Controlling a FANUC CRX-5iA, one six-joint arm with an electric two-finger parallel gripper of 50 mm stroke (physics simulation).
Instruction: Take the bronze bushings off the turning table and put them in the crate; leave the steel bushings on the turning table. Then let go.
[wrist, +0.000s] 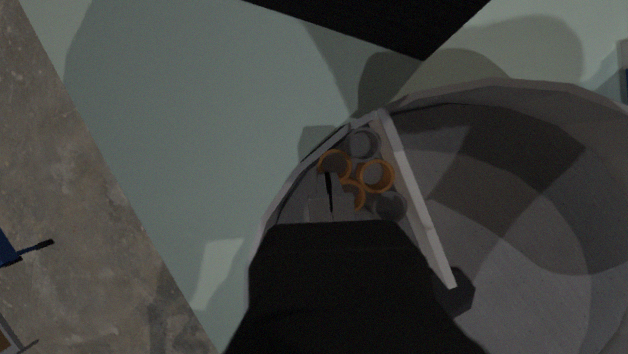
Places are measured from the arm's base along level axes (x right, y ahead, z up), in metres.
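Pixels of known places: gripper, fingertip midpoint: (327, 184).
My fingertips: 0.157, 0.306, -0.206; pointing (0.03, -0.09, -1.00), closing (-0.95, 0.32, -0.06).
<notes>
Ahead of a thing's pixels: the offset from my fingertips to its top centre, as dx, dy, dz. "*": to the spot under its first point. Level surfaces: height alone.
My gripper (327, 184) is shut and empty, fingers together over the turning table @[dz +0.005] (530, 86), a grey round dish with a raised rim. Three bronze bushings stand close together near the fingertips: one bushing @[-0.011, -0.010, -0.016] (335, 151) just beyond them, one bushing @[-0.044, +0.013, -0.016] (389, 176) to the right, and one bushing @[-0.013, +0.021, -0.016] (359, 196) partly hidden by the fingers. A steel bushing @[-0.042, -0.019, -0.016] (376, 143) stands at the far end of the group by the rim. Another steel bushing @[-0.045, +0.045, -0.016] (401, 202) lies right of the fingers, near the gripper body. How low the fingertips reach is hard to tell.
A pale straight guide bar @[* -0.064, +0.034, +0.005] (415, 195) runs across the turning table right of the bushings, ending by a dark knob @[* -0.090, +0.170, -0.033] (462, 292). A blue part with a black handle (45, 243) shows at the left edge. A dark blue sliver @[* -0.357, +0.030, -0.094] (626, 82) shows at the right edge.
</notes>
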